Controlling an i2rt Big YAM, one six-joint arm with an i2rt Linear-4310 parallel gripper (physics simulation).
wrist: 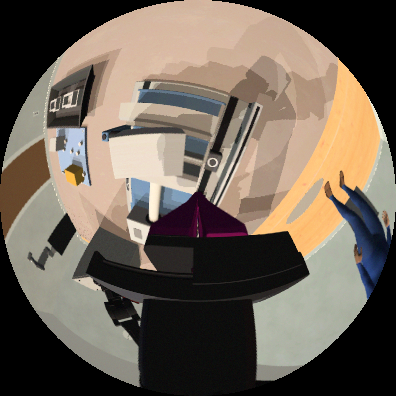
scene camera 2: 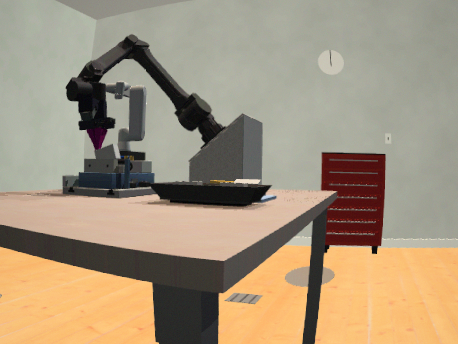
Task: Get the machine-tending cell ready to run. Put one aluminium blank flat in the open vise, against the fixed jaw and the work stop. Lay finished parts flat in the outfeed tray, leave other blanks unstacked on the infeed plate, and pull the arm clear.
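Pixels of known places: gripper, fingertip midpoint: [wrist: 197, 196]; arm's base, link origin: [scene camera 2: 218, 141].
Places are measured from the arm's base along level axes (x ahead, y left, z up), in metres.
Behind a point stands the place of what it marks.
My gripper [scene camera 2: 97, 148] @[x 0.458, y -0.188, z -0.064 m] [wrist: 197, 196] @[x 0.458, y -0.188, z -0.064 m] is shut and empty, tips down, just above the vise area, close to the blank's edge; whether it touches is unclear. A grey aluminium blank [scene camera 2: 107, 151] @[x 0.505, y -0.117, z -0.057 m] [wrist: 147, 155] @[x 0.492, y -0.136, z -0.047 m] sits tilted on top of the vise [scene camera 2: 102, 180] @[x 0.549, y -0.098, z -0.133 m] [wrist: 182, 102] @[x 0.539, y -0.135, z -0.114 m], not flat between the jaws. The blue work stop [scene camera 2: 127, 172] @[x 0.490, y -0.058, z -0.112 m] [wrist: 112, 134] stands at the vise's side. The black outfeed tray [scene camera 2: 210, 194] @[x 0.593, y 0.220, z -0.150 m] [wrist: 86, 95] @[x 0.539, y 0.090, z -0.151 m] holds two finished parts. The light-blue infeed plate [wrist: 75, 135] @[x 0.436, y 0.141, z -0.165 m] bears a grey blank [wrist: 57, 144] @[x 0.415, y 0.209, z -0.134 m] and a yellow block [wrist: 74, 175] @[x 0.340, y 0.116, z -0.132 m], apart from each other.
The arm's grey pedestal [scene camera 2: 220, 160] @[x 0.070, y 0.035, z -0.069 m] stands behind the tray. A white robot arm [scene camera 2: 137, 112] shows behind the vise. A red drawer cabinet [scene camera 2: 353, 200] stands beyond the table [scene camera 2: 190, 235] @[x 0.958, y 0.349, z -0.174 m]. A person in blue [wrist: 367, 225] shows at the right of the wrist view.
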